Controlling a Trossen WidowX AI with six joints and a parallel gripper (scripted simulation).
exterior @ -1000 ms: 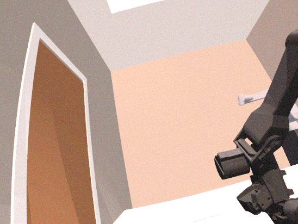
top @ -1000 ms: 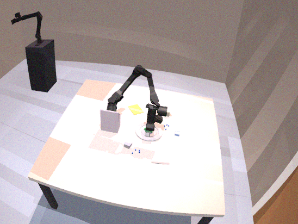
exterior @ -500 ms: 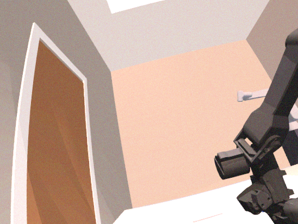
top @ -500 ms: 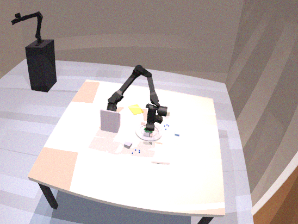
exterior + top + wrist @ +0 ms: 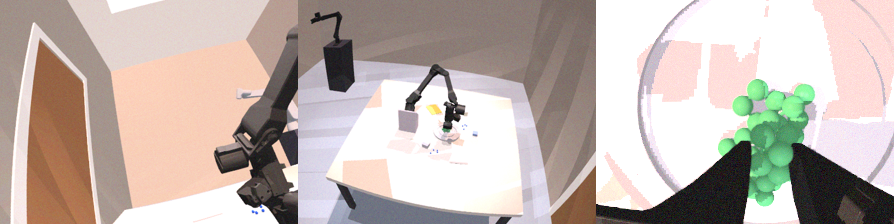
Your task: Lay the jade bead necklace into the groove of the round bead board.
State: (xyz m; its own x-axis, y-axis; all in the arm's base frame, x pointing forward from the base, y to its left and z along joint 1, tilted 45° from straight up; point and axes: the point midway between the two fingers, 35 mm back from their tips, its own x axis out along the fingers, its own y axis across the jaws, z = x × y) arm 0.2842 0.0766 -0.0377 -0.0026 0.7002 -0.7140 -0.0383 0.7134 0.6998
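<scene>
My gripper tip is 30 mm above the round white bead board. The rest, counted from my gripper tip: yellow sheet (140 mm behind, 240 mm to the left, 30 mm below); then blue block (210 mm ahead, 20 mm to the left, 30 mm below); then cream block (120 mm ahead, 240 mm to the left, 20 mm below).
</scene>
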